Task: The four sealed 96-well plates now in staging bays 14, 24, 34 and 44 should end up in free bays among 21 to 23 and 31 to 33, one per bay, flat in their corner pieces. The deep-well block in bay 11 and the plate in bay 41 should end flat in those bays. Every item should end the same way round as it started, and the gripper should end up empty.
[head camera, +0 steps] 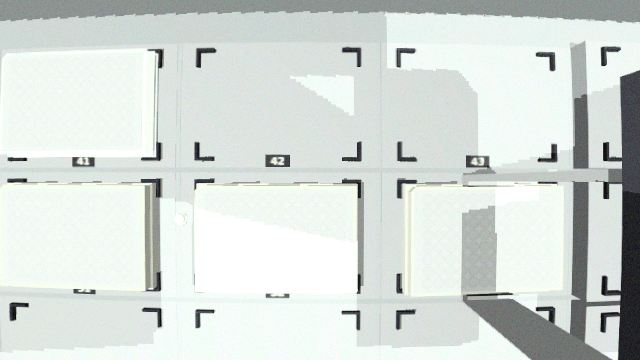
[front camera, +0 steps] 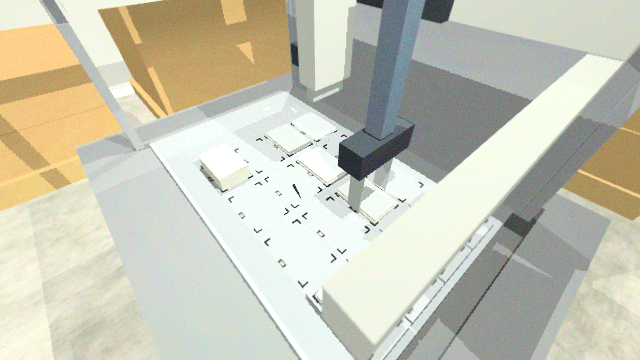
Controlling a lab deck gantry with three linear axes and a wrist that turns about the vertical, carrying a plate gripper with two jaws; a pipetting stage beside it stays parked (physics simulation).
Labels:
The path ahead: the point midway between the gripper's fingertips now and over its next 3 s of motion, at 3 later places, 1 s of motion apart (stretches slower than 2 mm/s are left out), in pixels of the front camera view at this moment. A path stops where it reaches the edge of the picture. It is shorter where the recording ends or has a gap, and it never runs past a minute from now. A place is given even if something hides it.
My gripper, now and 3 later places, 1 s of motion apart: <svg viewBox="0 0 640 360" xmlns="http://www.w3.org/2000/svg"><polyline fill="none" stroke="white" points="366,197 368,186 370,172 374,155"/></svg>

